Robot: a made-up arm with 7 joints. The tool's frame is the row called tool.
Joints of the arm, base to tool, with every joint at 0 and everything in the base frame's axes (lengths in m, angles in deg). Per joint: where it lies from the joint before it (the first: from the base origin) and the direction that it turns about. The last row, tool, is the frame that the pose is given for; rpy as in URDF.
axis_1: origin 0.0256 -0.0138 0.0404 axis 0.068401 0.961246 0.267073
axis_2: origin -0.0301 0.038 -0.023 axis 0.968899 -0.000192 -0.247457
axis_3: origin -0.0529 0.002 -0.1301 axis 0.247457 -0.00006 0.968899
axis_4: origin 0.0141 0.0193 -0.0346 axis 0.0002 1 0.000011
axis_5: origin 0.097 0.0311 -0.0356 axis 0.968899 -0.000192 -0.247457
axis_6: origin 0.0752 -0.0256 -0.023 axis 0.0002 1 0.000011
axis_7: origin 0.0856 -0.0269 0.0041 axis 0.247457 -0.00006 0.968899
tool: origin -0.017 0.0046 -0.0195 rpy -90 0 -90
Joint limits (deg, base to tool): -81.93..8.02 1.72..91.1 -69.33..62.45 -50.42..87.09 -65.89..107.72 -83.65..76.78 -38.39..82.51
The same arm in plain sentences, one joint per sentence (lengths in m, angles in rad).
The arm has seven revolute joints in a row. What follows holds with every joint at zero, and every direction is one of the base frame's. Joint 1 sits 0.0256 m along +x and 0.0138 m along -y and 0.0404 m along +z from the base frame's origin and turns about the direction (0.068403, 0.961235, 0.26711), from -1.4299 to 0.14 rad. Joint 2 sits 0.0301 m along -x and 0.038 m along +y and 0.023 m along -z from joint 1 and turns about the direction (0.968889, -0.0002, -0.247497), from 0.03 to 1.59 rad. Joint 3 sits 0.0529 m along -x and 0.002 m along +y and 0.1301 m along -z from joint 2 and turns about the direction (0.247497, -0.0001, 0.968889), from -1.21 to 1.09 rad. Joint 4 sits 0.0141 m along +x and 0.0193 m along +y and 0.0346 m along -z from joint 3 and turns about the direction (0.0002, 1, 0), from -0.88 to 1.52 rad. Joint 5 sits 0.097 m along +x and 0.0311 m along +y and 0.0356 m along -z from joint 4 and turns about the direction (0.968889, -0.0002, -0.247497), from -1.15 to 1.8801 rad. Joint 6 sits 0.0752 m along +x and 0.0256 m along -y and 0.023 m along -z from joint 5 and turns about the direction (0.0002, 1, 0), from -1.46 to 1.3401 rad. Joint 7 sits 0.0856 m along +x and 0.0269 m along -y and 0.0041 m along +z from joint 6 and turns about the direction (0.247497, -0.0001, 0.968889), from -0.67 to 1.4401 rad. The tool frame, which is the frame that the pose is given for, sits 0.017 m along -x and 0.0046 m along +y and 0.0195 m along -z from joint 7; its axes are the base frame's turned by roll -1.5708, pitch 0 and yaw -1.5708 rad (as in URDF: about the fixed x, then y, then z).
